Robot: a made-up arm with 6 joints.
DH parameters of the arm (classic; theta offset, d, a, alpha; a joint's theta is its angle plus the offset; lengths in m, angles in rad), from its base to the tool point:
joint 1: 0 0.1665 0 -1.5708
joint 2: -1.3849 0 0.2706 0
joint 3: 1.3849 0 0.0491 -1.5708
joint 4: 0 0.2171 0 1.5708
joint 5: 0 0 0.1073 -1.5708
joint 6: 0 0.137 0 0
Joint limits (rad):
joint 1: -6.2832..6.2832
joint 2: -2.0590..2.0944
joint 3: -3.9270..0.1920
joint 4: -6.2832..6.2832
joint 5: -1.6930..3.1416
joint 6: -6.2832..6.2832
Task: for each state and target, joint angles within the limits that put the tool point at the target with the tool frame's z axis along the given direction. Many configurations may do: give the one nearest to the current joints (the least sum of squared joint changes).
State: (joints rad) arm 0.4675 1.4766 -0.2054 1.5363 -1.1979 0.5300
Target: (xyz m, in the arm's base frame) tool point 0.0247 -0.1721 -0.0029 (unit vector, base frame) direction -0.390 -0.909 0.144
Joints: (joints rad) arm 0.1850 2.0926 -0.2487 1.5589 -0.9652 0.5300
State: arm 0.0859 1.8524 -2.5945 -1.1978 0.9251 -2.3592
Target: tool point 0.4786 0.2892 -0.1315 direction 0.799 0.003 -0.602
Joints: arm 0.4581 1.5496 -2.3113 -1.8592 0.3743 -2.3592
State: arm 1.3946 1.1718 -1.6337 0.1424 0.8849 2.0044
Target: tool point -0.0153 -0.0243 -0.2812 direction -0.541 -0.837 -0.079
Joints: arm 1.3666 1.9679 -1.1829 0.5393 0.7772 2.0044
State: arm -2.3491 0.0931 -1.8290 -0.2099 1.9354 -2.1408
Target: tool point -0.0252 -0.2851 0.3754 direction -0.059 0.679 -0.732
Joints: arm -1.5709 0.3099 -2.3527 -0.1705 2.7859 -2.1408
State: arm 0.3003 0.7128 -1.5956 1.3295 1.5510 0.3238
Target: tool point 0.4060 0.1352 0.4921 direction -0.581 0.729 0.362
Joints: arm -0.0500 0.5467 -2.1031 2.0385 2.2419 0.3238
